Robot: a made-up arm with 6 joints. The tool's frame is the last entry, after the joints.
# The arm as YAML. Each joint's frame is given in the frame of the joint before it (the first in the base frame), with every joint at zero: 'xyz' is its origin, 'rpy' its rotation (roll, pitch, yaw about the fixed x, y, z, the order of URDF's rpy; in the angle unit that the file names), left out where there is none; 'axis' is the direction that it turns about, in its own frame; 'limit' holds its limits. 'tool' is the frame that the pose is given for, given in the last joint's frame.
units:
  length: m
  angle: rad
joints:
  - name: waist
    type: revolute
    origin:
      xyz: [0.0, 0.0, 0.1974]
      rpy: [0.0, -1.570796, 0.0]
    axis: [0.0, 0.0, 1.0]
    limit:
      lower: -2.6
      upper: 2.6
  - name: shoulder
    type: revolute
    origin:
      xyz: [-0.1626, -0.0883, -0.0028]
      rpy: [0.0, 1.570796, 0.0]
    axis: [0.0, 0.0, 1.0]
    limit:
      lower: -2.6
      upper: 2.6
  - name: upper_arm
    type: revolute
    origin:
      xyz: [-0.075, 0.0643, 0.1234]
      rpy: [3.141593, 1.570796, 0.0]
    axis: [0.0, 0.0, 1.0]
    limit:
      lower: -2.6
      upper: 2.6
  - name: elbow
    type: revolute
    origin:
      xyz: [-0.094, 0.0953, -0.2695]
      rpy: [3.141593, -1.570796, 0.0]
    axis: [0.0, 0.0, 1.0]
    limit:
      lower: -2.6
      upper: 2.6
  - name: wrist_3
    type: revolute
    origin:
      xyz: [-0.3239, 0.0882, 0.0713]
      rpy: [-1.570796, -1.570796, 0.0]
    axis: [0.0, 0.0, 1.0]
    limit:
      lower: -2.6
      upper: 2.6
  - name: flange
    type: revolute
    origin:
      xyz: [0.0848, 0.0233, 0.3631]
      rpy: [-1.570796, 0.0, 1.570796]
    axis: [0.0, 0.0, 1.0]
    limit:
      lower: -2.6
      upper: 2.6
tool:
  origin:
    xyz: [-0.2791, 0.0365, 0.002]
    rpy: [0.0, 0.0, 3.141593]
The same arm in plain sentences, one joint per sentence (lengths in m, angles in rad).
The arm has six revolute joints in a row. What follows holds with every joint at zero, and every direction is one of the base frame's. The first joint is mounted 0.1974 m along +z from the base frame's origin and rotates about -x, from -2.6 to 2.6 rad. The second joint is mounted 0.0028 m along +x and 0.0883 m along -y and 0.1626 m along -z from the first joint and rotates about +z, from -2.6 to 2.6 rad. The third joint is mounted 0.075 m along -x and 0.0643 m along +y and 0.1234 m along +z from the second joint and rotates about -x, from -2.6 to 2.6 rad. The fourth joint is mounted 0.2695 m along +x and 0.0953 m along -y and 0.094 m along +z from the third joint and rotates about -z, from -2.6 to 2.6 rad. The fifth joint is mounted 0.3239 m along +x and 0.0882 m along +y and 0.0713 m along -z from the fourth joint and rotates about +y, from -2.6 to 2.6 rad. The sixth joint is mounted 0.0233 m along -x and 0.3631 m along +y and 0.0848 m along -z from the fifth joint and rotates about +z, from -2.6 to 2.6 rad. The tool frame, which is the frame that the pose is given for, is mounted 0.2791 m along +x and 0.0365 m along -y and 0.002 m along +z from the sixth joint; its axes are the base frame's turned by roll 0, pitch 0 and yaw 0 rad (as in URDF: about the fixed x, then y, then z).
